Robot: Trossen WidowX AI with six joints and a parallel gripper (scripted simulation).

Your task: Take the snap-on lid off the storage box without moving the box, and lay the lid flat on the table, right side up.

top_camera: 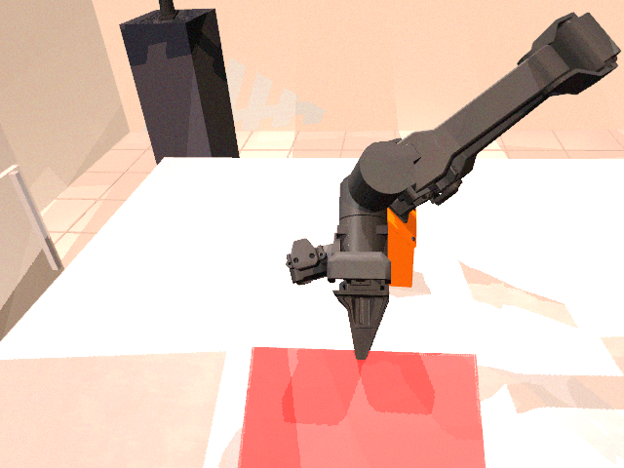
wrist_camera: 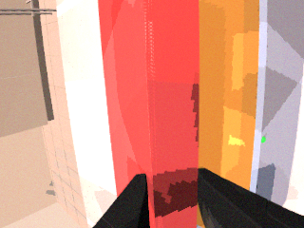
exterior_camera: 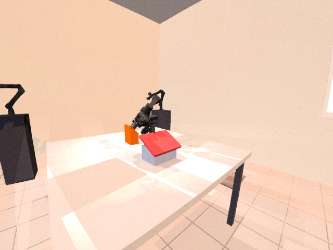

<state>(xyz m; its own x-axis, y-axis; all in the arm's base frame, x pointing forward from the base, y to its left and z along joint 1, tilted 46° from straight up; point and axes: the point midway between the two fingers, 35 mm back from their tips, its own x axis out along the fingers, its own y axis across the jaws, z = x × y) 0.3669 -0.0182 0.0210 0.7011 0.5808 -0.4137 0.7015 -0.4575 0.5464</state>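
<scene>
The lid lies 70 mm ahead of my gripper tip, 40 mm below it and 10 mm to the left of it. From my gripper tip the other things lie so: grey storage box (110 mm below, 60 mm ahead, 10 mm to the left).
</scene>
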